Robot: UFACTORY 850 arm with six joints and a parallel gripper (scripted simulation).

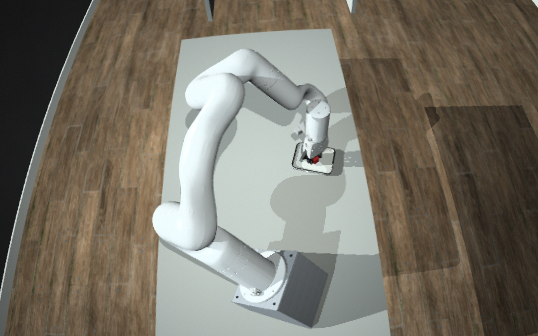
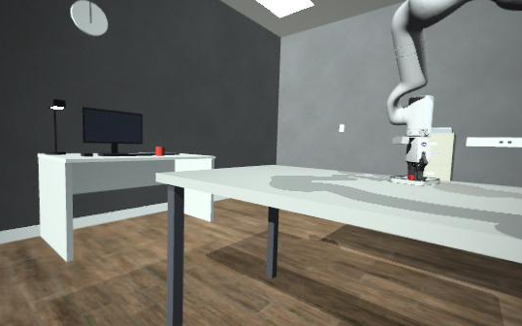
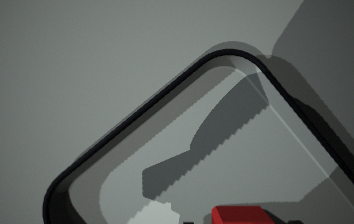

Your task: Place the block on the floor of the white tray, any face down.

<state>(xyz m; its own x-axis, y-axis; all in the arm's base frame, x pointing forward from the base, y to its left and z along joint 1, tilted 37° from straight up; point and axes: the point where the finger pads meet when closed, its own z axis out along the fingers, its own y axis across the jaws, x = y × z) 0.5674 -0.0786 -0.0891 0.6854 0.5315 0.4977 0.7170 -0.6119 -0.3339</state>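
The red block is 1 cm below my hand. Round my hand: white tray (2 cm below).
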